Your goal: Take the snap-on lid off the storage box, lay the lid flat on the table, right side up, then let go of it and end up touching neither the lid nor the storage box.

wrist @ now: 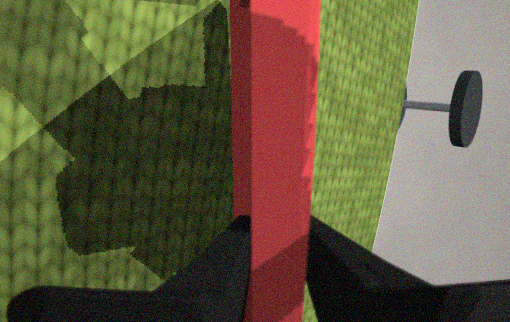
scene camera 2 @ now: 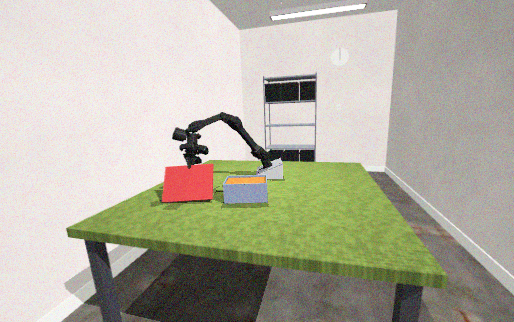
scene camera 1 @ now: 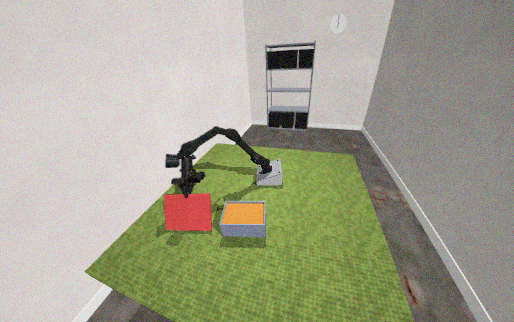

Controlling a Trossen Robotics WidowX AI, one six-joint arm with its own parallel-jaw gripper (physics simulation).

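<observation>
The red lid (scene camera 1: 188,214) (scene camera 2: 188,184) (wrist: 282,125) is steeply tilted, its broad face toward the scene cameras. Its lower edge is at or just above the table; I cannot tell if it touches. My gripper (scene camera 1: 186,195) (scene camera 2: 189,166) (wrist: 274,226) points down and is shut on the lid's upper edge, with one finger on each side of it in the wrist view. The blue-grey storage box (scene camera 1: 243,230) (scene camera 2: 245,193) stands upright and open to the right of the lid, a small gap away, with an orange surface inside.
The green table top (scene camera 1: 310,270) (scene camera 2: 310,225) bears the lid, the box and the arm's pale base (scene camera 1: 270,175) (scene camera 2: 272,171) behind them. A white wall runs along the left. The wrist view shows a dark disc (wrist: 466,109) on a thin rod beyond the table edge.
</observation>
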